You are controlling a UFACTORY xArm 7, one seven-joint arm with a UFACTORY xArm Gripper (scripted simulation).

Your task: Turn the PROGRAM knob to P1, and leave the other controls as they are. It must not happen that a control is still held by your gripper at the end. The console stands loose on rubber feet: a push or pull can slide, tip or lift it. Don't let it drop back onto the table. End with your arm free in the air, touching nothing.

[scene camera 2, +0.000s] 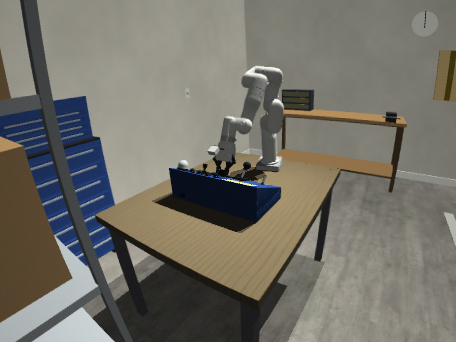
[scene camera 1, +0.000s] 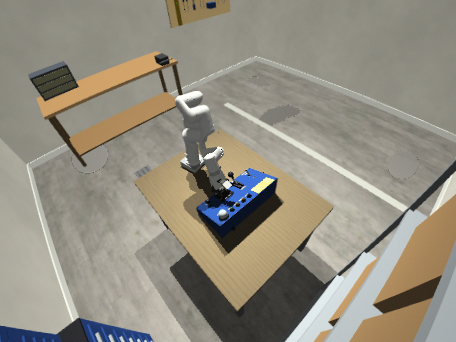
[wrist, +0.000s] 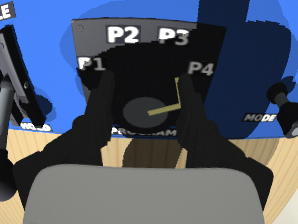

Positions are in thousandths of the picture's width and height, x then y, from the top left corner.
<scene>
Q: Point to a blue console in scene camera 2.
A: At 519, 575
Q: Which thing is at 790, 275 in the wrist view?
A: A blue console.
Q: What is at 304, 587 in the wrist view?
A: The gripper.
</scene>
